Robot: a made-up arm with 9 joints. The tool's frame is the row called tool. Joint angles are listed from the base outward.
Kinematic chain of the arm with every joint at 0, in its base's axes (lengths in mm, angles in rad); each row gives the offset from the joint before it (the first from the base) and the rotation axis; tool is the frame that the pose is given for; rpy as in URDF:
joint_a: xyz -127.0 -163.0 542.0 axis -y
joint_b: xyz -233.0 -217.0 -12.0 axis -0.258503 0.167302 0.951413
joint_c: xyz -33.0 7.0 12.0 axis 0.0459 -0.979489 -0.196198
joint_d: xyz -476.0 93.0 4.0 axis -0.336 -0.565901 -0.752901
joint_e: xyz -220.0 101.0 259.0 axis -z
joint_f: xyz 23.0 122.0 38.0 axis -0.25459 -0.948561 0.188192
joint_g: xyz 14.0 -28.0 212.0 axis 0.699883 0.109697 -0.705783
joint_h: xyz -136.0 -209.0 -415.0 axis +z
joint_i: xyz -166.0 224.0 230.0 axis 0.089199 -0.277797 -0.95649
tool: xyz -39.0 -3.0 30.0 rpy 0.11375 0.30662 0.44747
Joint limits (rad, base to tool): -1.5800..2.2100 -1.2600..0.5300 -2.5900..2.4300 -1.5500..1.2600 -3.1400..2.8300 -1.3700..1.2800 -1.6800..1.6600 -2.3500..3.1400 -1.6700..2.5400
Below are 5 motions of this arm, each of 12 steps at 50 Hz.
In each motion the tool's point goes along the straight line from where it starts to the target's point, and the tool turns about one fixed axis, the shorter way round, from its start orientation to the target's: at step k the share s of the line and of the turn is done. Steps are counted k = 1, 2, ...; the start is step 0. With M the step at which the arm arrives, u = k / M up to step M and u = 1 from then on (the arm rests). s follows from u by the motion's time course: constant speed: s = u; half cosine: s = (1 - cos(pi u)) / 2; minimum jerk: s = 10 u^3 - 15 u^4 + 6 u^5.
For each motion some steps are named. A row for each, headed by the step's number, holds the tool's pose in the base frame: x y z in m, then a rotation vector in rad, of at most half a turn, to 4 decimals.
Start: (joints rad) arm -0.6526 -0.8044 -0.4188 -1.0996 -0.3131 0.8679 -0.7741 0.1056 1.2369
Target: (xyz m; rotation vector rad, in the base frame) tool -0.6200 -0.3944 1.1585 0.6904 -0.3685 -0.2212
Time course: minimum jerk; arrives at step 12
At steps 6, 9, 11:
6: -0.5761 -0.4092 1.1893 0.7317 -0.2216 -0.1996
9: -0.6109 -0.3975 1.1649 0.6992 -0.3381 -0.2168
11: -0.6196 -0.3946 1.1588 0.6908 -0.3670 -0.2210

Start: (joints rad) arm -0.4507 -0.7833 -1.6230 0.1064 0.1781 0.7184 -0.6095 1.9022 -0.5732
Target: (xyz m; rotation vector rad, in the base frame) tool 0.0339 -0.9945 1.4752 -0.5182 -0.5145 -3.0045
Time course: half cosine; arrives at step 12
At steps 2, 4, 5, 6, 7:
2: 0.2253 -1.0090 1.3686 -0.7617 -0.3357 -2.8026
4: 0.1877 -1.0061 1.3895 -0.7167 -0.3699 -2.8444
5: 0.1630 -1.0043 1.4033 -0.6863 -0.3927 -2.8713
6: 0.1365 -1.0023 1.4181 -0.6531 -0.4173 -2.8998
7: 0.1099 -1.0003 1.4329 -0.6191 -0.4422 -2.9277

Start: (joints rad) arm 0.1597 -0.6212 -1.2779 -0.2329 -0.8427 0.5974 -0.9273 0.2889 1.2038
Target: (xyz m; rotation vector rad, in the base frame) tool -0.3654 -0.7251 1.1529 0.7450 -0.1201 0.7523
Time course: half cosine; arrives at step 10
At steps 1, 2, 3, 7, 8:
1: -0.5183 -0.7222 1.0747 0.7677 -0.3077 0.7286
2: -0.5071 -0.7225 1.0804 0.7662 -0.2940 0.7304
3: -0.4898 -0.7228 1.0893 0.7638 -0.2727 0.7333
7: -0.3977 -0.7245 1.1364 0.7502 -0.1597 0.7476
8: -0.3804 -0.7248 1.1452 0.7474 -0.1385 0.7502

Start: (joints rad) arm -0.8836 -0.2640 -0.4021 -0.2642 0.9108 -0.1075 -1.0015 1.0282 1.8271
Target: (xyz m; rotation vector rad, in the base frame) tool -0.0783 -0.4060 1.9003 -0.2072 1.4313 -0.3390
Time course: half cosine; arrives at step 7
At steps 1, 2, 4, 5, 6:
1: -0.0204 -0.4367 1.8875 -0.2084 1.4361 -0.2920
2: -0.0288 -0.4322 1.8893 -0.2082 1.4354 -0.2988
4: -0.0546 -0.4185 1.8951 -0.2077 1.4333 -0.3198
5: -0.0668 -0.4121 1.8978 -0.2074 1.4323 -0.3297
6: -0.0753 -0.4076 1.8996 -0.2073 1.4316 -0.3366

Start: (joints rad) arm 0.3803 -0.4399 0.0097 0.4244 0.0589 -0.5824 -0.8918 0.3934 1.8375
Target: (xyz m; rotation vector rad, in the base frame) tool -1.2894 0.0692 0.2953 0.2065 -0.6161 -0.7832
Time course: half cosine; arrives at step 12
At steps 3, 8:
3: -1.3087 0.1620 0.4276 0.2218 -0.5168 -1.0166
8: -1.2951 0.0964 0.3340 0.2112 -0.5879 -0.8519

